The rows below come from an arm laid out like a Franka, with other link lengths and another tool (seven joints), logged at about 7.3 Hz.
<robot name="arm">
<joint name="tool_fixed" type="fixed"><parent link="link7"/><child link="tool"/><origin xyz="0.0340 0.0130 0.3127" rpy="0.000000 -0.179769 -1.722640"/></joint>
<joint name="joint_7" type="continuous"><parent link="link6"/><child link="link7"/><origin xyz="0.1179 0.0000 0.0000" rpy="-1.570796 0.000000 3.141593"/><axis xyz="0 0 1"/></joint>
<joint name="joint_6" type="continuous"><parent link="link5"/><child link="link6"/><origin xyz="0.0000 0.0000 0.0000" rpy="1.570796 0.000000 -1.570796"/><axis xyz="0 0 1"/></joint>
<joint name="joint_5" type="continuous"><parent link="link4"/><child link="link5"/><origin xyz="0.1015 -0.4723 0.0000" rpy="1.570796 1.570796 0.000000"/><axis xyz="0 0 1"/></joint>
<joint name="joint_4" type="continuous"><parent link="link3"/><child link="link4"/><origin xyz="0.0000 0.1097 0.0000" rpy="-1.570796 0.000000 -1.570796"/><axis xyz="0 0 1"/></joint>
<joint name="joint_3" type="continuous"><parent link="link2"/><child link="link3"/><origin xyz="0.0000 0.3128 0.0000" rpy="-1.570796 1.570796 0.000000"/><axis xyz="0 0 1"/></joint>
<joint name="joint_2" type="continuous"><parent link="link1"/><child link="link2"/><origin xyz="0.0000 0.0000 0.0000" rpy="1.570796 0.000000 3.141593"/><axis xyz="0 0 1"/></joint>
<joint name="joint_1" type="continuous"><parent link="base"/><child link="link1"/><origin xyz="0.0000 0.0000 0.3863"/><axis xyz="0 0 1"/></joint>
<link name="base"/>
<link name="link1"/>
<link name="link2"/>
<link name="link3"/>
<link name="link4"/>
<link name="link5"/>
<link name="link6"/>
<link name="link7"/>
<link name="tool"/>
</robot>
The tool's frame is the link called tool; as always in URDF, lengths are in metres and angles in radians. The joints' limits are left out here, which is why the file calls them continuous.
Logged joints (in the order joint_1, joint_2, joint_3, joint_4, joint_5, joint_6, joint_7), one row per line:
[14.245 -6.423 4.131 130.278 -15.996 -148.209 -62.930]
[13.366 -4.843 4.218 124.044 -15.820 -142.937 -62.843]
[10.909 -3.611 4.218 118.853 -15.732 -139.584 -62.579]
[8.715 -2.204 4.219 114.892 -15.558 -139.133 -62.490]
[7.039 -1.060 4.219 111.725 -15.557 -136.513 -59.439]
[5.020 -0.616 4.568 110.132 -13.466 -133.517 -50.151]
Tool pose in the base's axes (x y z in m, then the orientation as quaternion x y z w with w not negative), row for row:
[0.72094 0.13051 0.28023 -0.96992 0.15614 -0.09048 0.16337]
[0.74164 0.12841 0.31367 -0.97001 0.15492 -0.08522 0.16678]
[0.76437 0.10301 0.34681 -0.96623 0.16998 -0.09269 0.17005]
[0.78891 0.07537 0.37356 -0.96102 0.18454 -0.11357 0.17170]
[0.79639 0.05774 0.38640 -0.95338 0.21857 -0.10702 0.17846]
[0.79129 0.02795 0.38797 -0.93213 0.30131 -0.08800 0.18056]
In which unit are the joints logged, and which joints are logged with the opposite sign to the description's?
The joints are logged in degrees. Opposite sign: joint_3, joint_4, joint_5, joint_6.
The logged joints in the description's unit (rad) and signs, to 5 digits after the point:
[0.24862 -0.11210 -0.07210 -2.27378 0.27918 2.58674 -1.09834]
[0.23328 -0.08453 -0.07362 -2.16498 0.27611 2.49472 -1.09682]
[0.19040 -0.06302 -0.07362 -2.07438 0.27458 2.43620 -1.09221]
[0.15211 -0.03847 -0.07364 -2.00524 0.27154 2.42833 -1.09066]
[0.12285 -0.01850 -0.07364 -1.94997 0.27152 2.38260 -1.03741]
[0.08762 -0.01075 -0.07973 -1.92217 0.23503 2.33031 -0.87530]

